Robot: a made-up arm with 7 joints.
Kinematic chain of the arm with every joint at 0, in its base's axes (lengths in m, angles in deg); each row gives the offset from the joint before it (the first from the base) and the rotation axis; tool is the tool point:
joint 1: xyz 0 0 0.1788 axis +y
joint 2: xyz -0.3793 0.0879 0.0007 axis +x
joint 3: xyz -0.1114 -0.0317 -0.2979 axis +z
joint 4: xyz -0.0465 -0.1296 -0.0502 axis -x
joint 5: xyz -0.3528 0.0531 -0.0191 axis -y
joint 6: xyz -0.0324 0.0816 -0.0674 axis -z
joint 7: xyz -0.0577 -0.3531 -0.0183 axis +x
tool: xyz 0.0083 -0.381 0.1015
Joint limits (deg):
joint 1: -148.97..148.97
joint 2: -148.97..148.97
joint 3: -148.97..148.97
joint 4: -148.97..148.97
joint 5: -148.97..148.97
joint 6: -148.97..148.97
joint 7: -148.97..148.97
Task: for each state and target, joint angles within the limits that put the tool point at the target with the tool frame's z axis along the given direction. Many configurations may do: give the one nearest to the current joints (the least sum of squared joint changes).
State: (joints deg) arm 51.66 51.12 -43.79 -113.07 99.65 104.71 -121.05
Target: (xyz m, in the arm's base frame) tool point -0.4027 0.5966 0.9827 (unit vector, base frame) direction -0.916 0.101 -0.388
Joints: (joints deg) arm 44.53 33.65 -70.85 -125.97 81.91 112.04 -98.58
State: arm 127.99 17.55 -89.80 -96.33 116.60 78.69 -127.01
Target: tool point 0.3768 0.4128 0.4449 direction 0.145 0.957 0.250
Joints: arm 113.82 46.81 -124.17 -147.60 148.97 78.80 -124.56
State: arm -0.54 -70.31 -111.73 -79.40 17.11 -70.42 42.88
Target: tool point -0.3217 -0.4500 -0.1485 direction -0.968 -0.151 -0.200
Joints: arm -33.94 -43.50 -110.74 -71.01 -0.18 -83.35 42.04
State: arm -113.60 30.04 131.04 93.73 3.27 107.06 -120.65
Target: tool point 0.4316 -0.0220 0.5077 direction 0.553 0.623 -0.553
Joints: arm -130.87 34.38 148.97 55.30 14.30 68.86 -117.08
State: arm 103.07 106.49 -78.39 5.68 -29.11 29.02 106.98
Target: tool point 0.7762 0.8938 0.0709 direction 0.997 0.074 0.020
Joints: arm 118.72 78.44 -123.22 -3.50 -31.62 27.78 95.94
